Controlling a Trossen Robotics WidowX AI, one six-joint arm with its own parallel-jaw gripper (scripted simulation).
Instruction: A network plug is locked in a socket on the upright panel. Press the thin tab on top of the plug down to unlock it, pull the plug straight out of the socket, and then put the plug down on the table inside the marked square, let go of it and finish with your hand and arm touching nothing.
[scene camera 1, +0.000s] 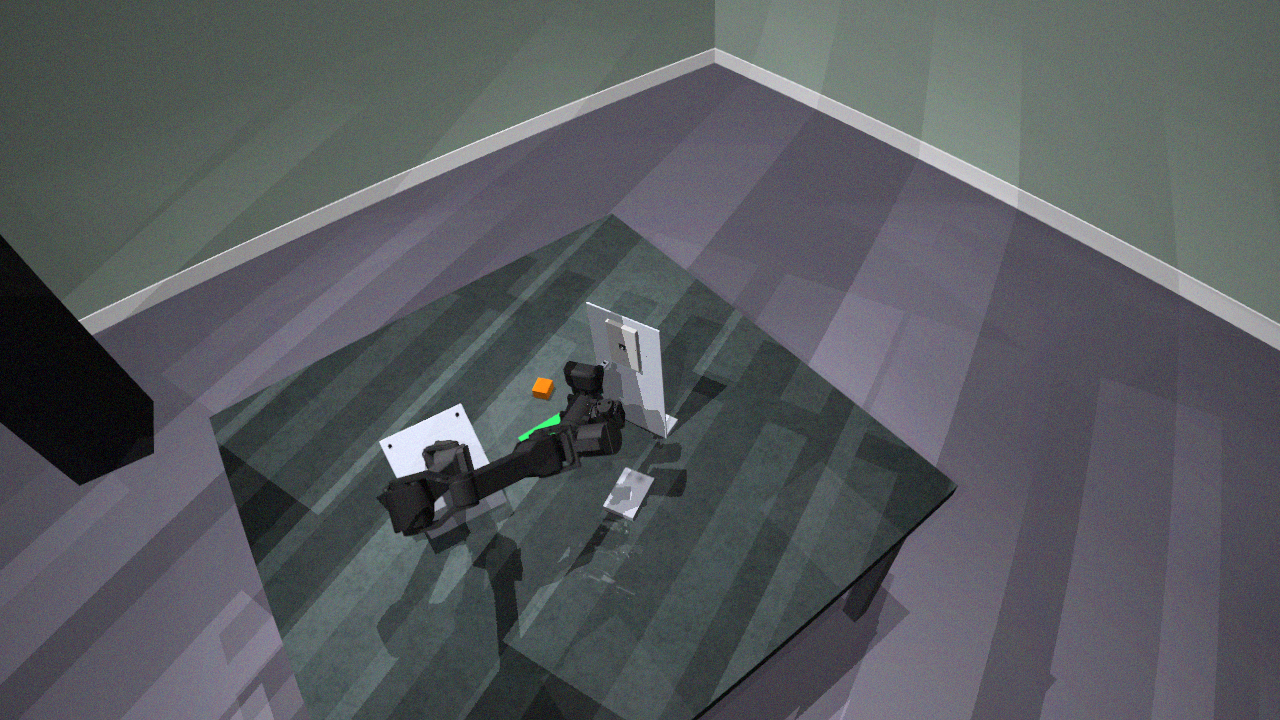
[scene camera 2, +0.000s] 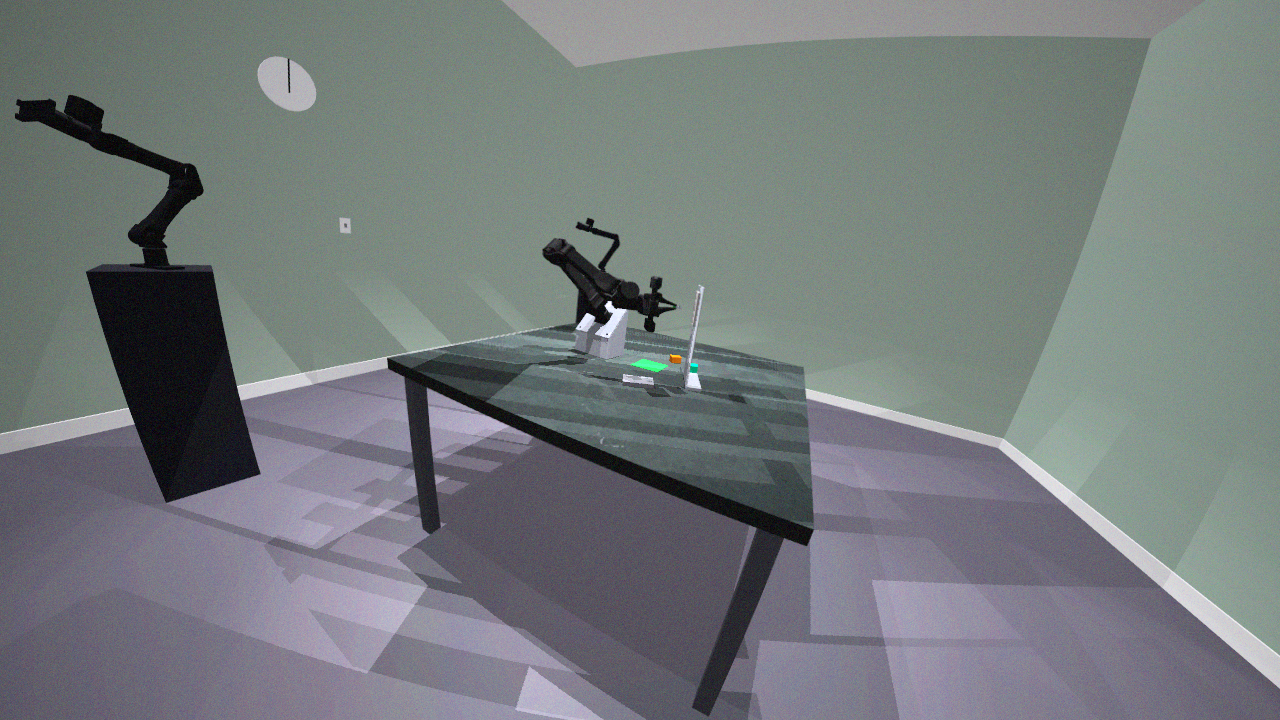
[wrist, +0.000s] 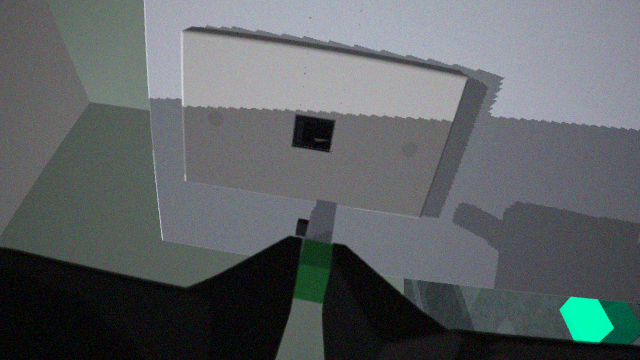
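Note:
The gripper (scene camera 1: 601, 367) (scene camera 2: 676, 306) (wrist: 314, 255) is visible, as is a network plug (wrist: 314, 266). A small plate (scene camera 1: 630, 491) is present; in the wrist view it is out of frame. An upright panel (scene camera 1: 634, 377) (scene camera 2: 691, 380) (wrist: 482, 150) is also visible.

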